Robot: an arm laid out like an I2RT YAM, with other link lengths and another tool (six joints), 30 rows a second.
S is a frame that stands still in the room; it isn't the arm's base.
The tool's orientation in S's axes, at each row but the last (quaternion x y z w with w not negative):
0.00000 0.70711 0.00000 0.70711
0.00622 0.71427 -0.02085 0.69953
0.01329 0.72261 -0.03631 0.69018
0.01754 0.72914 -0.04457 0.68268
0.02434 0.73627 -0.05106 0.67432
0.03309 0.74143 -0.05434 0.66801
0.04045 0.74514 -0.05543 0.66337
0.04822 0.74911 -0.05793 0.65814
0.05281 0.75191 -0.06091 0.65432
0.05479 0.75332 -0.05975 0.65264
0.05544 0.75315 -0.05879 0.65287
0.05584 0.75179 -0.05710 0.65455
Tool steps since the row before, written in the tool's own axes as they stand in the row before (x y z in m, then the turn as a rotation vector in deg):
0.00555 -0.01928 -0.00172 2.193 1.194 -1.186
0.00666 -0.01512 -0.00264 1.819 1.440 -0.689
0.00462 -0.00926 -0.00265 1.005 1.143 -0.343
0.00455 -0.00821 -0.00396 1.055 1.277 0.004
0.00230 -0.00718 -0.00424 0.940 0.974 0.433
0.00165 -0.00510 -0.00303 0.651 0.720 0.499
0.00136 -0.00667 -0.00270 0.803 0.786 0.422
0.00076 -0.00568 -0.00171 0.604 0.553 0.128
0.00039 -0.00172 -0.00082 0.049 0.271 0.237
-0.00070 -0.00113 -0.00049 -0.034 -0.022 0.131
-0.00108 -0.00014 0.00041 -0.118 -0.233 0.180
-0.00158 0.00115 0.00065 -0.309 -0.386 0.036
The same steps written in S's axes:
-0.00172 -0.01928 -0.00555 -1.186 1.194 -2.193
-0.00335 -0.01514 -0.00628 -0.672 1.428 -1.834
-0.00350 -0.00919 -0.00418 -0.310 1.133 -1.027
-0.00495 -0.00798 -0.00395 0.043 1.234 -1.105
-0.00516 -0.00675 -0.00162 0.447 0.890 -1.014
-0.00378 -0.00472 -0.00115 0.512 0.637 -0.724
-0.00371 -0.00626 -0.00085 0.427 0.710 -0.868
-0.00262 -0.00536 -0.00040 0.130 0.525 -0.628
-0.00113 -0.00157 -0.00024 0.268 0.229 -0.087
-0.00056 -0.00104 0.00078 0.129 -0.043 0.016
0.00053 -0.00021 0.00101 0.155 -0.260 0.095
0.00103 0.00102 0.00146 0.016 -0.390 0.306

